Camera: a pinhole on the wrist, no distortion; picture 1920 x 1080 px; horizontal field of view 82.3 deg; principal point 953.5 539.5 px. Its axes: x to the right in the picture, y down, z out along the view. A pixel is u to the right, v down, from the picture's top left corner.
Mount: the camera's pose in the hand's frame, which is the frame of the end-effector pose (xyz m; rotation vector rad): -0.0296 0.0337 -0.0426 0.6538 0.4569 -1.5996
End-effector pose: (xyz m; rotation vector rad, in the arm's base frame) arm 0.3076 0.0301 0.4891 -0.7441 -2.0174 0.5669
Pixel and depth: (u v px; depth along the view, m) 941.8 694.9 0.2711
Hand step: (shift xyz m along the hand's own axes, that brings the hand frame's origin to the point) -0.0317 -0.1415 0.1678
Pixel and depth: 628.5 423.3 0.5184
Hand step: -0.1525 -0.1715 0.4453
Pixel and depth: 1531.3 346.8 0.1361
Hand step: -0.0771 -0.1039 0.0123
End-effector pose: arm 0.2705 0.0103 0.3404 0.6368 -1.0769 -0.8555
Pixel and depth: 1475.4 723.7 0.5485
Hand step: -0.0336 -0.5253 0.2118
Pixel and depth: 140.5 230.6 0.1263
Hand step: -0.0785 0.0294 0.1108
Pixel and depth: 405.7 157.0 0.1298
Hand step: -0.0901 0.0066 0.0941
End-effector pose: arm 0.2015 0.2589 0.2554 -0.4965 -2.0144 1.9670
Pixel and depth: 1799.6 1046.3 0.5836
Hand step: 0.1263 -0.7153 0.1302
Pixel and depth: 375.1 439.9 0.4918
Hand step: -0.1329 -0.0757 0.4943
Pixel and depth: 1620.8 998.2 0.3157
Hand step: 0.0438 -0.3305 0.0830
